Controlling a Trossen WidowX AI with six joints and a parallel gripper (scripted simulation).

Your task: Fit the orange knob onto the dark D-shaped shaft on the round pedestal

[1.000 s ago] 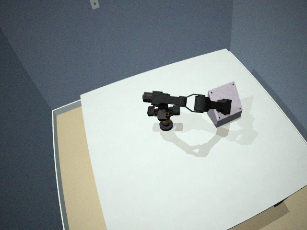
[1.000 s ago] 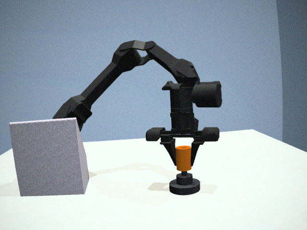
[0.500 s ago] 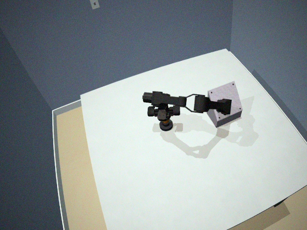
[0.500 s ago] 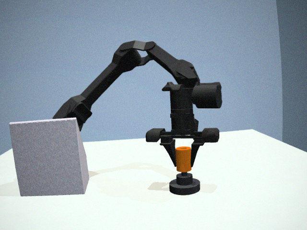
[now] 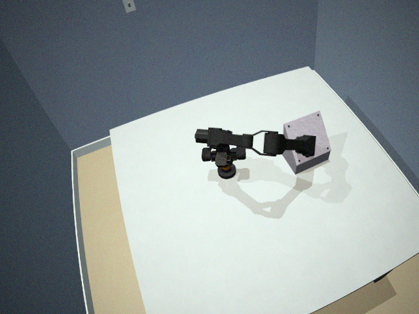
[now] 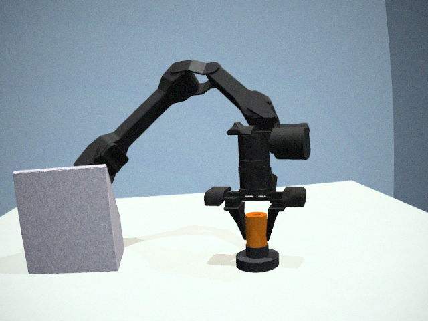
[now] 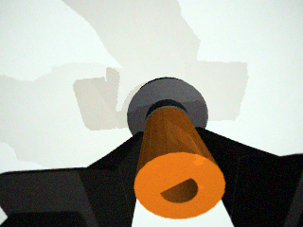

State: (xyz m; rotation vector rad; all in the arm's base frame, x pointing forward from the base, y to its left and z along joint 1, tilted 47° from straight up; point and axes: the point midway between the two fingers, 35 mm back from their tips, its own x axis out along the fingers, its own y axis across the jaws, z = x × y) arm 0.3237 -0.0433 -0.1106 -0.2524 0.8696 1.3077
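Now: gripper tip 2 cm below the orange knob. Also, from my gripper tip: dark round pedestal 2 cm below.
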